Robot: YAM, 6 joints.
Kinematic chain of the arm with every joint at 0, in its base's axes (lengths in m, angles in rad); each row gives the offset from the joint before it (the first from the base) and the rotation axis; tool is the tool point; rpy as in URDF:
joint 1: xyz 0 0 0.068 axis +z
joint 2: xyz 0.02 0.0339 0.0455 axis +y
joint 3: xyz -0.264 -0.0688 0 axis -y
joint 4: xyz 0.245 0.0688 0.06 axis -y
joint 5: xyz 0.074 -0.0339 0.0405 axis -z
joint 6: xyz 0.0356 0 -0.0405 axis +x
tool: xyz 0 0 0 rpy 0 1.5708 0
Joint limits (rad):
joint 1: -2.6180..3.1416
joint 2: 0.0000..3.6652
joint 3: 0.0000..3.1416
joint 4: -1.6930..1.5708
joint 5: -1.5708..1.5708
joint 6: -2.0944..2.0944
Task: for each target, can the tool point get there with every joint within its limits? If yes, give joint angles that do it. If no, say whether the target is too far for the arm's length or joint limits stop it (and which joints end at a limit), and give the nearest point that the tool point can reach.
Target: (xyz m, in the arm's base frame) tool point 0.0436 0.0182 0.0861
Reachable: yes | joints 0.7018 2.3352 0.3049 -1.3795 0.4116 1.4723
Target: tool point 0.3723 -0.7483 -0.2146
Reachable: no: too far | nearest point 0.2676 -0.5378 -0.1200 | short by 0.253 m
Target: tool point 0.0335 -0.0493 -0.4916
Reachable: no: joint limits stop it (at a limit: joint 2) | nearest point 0.0643 -0.0946 -0.3545 | short by 0.148 m
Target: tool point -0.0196 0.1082 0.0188
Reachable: yes | joints 1.6558 1.9213 0.3088 -0.4488 -0.2935 -0.4860
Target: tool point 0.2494 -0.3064 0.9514
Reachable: no: too far | nearest point 0.1740 -0.2138 0.6847 | short by 0.292 m
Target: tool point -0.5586 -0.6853 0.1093
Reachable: no: too far | nearest point -0.4080 -0.5006 0.1105 | short by 0.238 m
